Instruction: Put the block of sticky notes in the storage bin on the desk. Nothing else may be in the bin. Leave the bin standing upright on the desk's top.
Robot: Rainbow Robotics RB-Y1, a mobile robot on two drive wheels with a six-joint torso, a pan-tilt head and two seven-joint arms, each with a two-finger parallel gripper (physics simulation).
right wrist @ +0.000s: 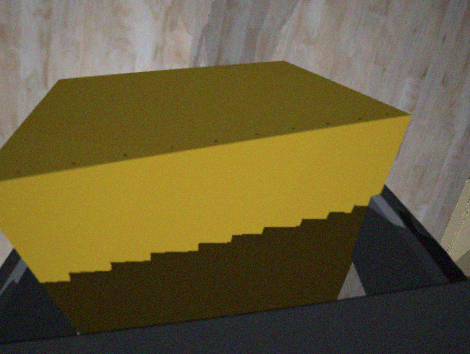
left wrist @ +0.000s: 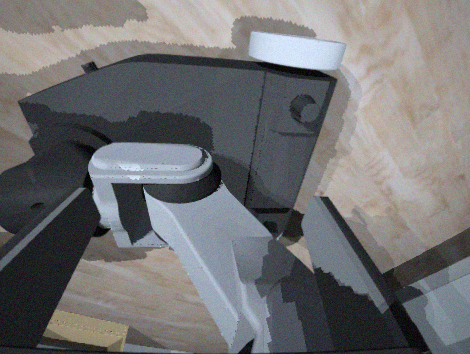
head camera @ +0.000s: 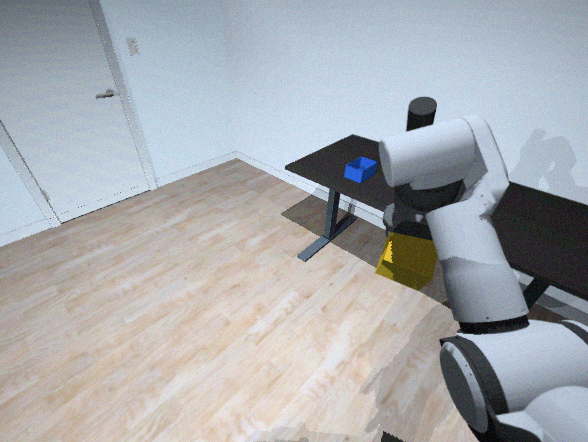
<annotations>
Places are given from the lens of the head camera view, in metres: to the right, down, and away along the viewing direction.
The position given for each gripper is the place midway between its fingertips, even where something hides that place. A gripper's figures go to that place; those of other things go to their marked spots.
right gripper (head camera: 413, 238): 0.25, 0.04, 0.58
yellow block (head camera: 410, 261): 0.21, 0.07, 0.50
dark desk (head camera: 535, 229): 1.08, 0.04, 1.23
The marked spots on the dark desk and the yellow block are 1.13 m apart.
</annotations>
